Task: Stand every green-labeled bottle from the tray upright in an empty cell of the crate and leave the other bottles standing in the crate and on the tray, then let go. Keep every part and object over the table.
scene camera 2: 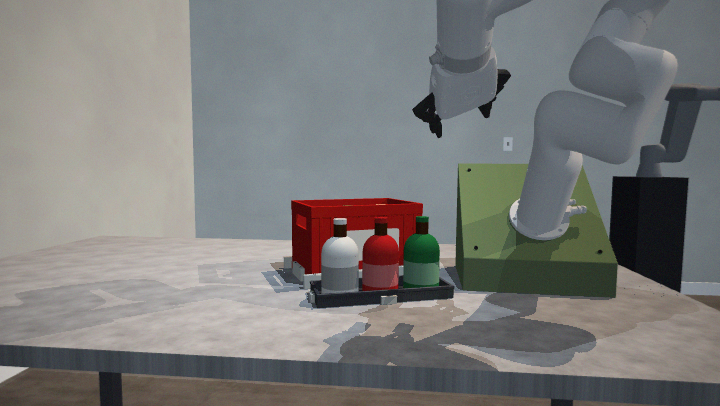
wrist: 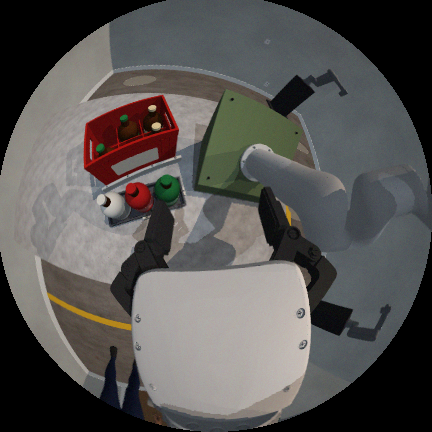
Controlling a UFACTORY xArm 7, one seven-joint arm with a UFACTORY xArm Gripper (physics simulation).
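Places are measured from the arm's base along level axes (x up, y ahead, z left), in centimetres.
Pixels of known places: gripper, between the fingertips: (scene camera 2: 459, 122) (wrist: 212, 203); arm's base, origin of its link: (scene camera 2: 538, 218) (wrist: 257, 162).
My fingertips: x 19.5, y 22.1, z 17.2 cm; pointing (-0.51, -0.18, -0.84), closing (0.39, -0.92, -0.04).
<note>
For each thing: its middle in the pictures, then the offset to it from my fingertips. "pt": a spot on its surface instead.
- green-labeled bottle, middle of its body: (scene camera 2: 421, 253) (wrist: 166, 188) dx -26.0, dy +5.1, dz -9.2 cm
- black tray, a spot on its surface: (scene camera 2: 385, 299) pt dx -33.2, dy +13.0, dz -1.5 cm
- red bottle, middle of its body: (scene camera 2: 380, 255) (wrist: 137, 195) dx -26.0, dy +13.7, dz -7.4 cm
- white bottle, middle of its body: (scene camera 2: 340, 257) (wrist: 112, 204) dx -26.0, dy +21.8, dz -5.1 cm
- red crate, middle of its body: (scene camera 2: 359, 241) (wrist: 129, 154) dx -25.5, dy +17.9, dz -20.8 cm
A green-labeled bottle (scene camera 2: 421, 259) (wrist: 167, 189) stands upright at the right end of the black tray (scene camera 2: 385, 299) (wrist: 133, 218). A red bottle (scene camera 2: 380, 262) (wrist: 138, 196) stands in the tray's middle and a white bottle (scene camera 2: 339, 262) (wrist: 114, 205) at its left end. The red crate (scene camera 2: 306, 237) (wrist: 100, 167) stands behind the tray. In the wrist view it holds brown bottles, some with green caps (wrist: 124, 119) (wrist: 100, 148) and some with cream caps (wrist: 152, 109) (wrist: 156, 127); their labels are hidden. My gripper (scene camera 2: 463, 127) (wrist: 212, 203) is open and empty, high above the table, to the right of the tray.
A green sloped base block (scene camera 2: 534, 277) (wrist: 220, 135) carries the arm, right of the crate and tray. White brackets edge the crate and tray. The table's front edge (scene camera 2: 302, 366) runs across the scene view. A black pedestal (scene camera 2: 650, 226) with another arm stands behind the table.
</note>
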